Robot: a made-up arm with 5 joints. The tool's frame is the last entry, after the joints.
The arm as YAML. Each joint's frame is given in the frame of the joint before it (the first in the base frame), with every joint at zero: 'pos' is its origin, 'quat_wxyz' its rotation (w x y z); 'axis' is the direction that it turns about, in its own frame. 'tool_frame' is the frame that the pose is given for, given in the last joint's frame.
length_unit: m
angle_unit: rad
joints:
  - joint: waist
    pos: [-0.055, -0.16, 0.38]
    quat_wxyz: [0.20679, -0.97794, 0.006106, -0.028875]
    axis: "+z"
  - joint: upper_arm
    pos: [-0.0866, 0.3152, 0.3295]
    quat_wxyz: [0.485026, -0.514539, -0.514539, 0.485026]
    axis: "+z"
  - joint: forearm
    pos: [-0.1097, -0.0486, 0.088]
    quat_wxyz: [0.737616, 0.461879, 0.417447, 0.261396]
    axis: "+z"
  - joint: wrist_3
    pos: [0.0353, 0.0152, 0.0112]
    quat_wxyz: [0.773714, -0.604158, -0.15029, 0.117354]
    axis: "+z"
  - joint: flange
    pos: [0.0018, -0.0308, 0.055]
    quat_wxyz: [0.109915, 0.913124, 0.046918, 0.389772]
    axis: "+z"
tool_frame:
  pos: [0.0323, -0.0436, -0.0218]
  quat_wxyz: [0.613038, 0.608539, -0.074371, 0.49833]
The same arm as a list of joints. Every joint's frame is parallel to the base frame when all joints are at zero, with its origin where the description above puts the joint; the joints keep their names.
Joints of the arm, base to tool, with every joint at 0 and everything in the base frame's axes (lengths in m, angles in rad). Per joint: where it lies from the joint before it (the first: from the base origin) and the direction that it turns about. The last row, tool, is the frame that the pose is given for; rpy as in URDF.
waist: axis 0.059001 0.404104 -0.912808 offset -0.055 -0.16 0.38
upper_arm: axis -1 0 0 offset -0.067 -0.153 -0.433
forearm: axis -0.224811 -0.59643 -0.770539 offset -0.088 0.12 0
wrist_3: axis -1 0 0 offset -0.003 -0.037 0.015
flange: axis 0.671993 -0.697692 0.248297 offset -0.055 -0.018 -0.025
tool: offset -0.027 0.022 0.047 rpy 0 0 -1.5708

